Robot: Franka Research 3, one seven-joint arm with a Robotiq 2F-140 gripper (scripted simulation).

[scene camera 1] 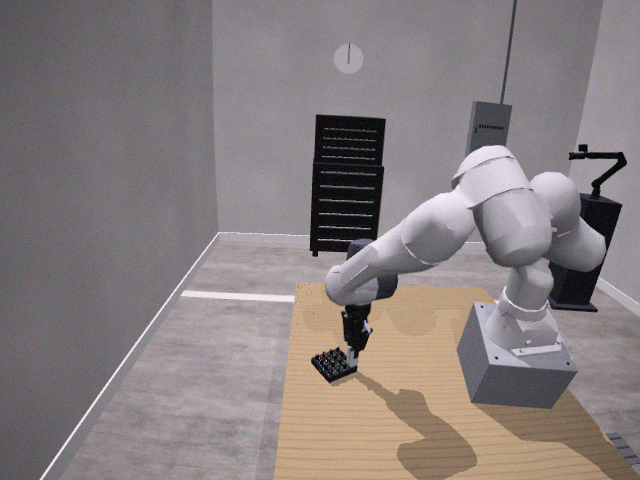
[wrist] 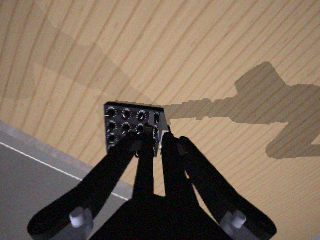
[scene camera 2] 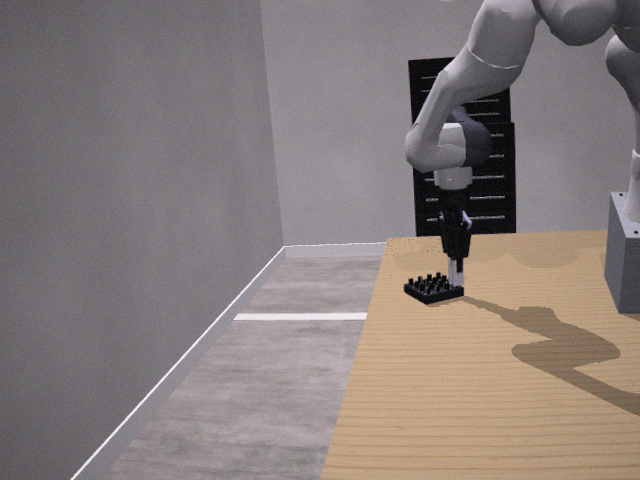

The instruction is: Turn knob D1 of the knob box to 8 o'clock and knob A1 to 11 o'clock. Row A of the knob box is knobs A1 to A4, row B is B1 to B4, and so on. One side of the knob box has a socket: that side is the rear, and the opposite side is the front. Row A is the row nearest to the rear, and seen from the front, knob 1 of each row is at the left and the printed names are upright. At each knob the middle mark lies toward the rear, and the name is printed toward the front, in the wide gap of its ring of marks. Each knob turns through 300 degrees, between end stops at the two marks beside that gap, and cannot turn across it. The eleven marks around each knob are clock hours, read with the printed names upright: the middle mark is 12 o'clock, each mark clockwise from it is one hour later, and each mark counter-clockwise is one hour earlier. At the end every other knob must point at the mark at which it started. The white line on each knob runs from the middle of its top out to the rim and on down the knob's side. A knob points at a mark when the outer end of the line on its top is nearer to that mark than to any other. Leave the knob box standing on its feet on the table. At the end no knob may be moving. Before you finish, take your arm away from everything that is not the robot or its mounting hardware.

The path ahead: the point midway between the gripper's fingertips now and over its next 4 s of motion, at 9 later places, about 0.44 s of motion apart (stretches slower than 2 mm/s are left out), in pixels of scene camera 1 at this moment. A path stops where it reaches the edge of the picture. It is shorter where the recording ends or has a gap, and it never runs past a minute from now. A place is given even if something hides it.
My gripper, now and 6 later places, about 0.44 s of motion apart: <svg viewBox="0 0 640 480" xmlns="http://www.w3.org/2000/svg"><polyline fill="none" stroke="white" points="351,363 351,360 351,354 352,350 353,332 354,321 355,321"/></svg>
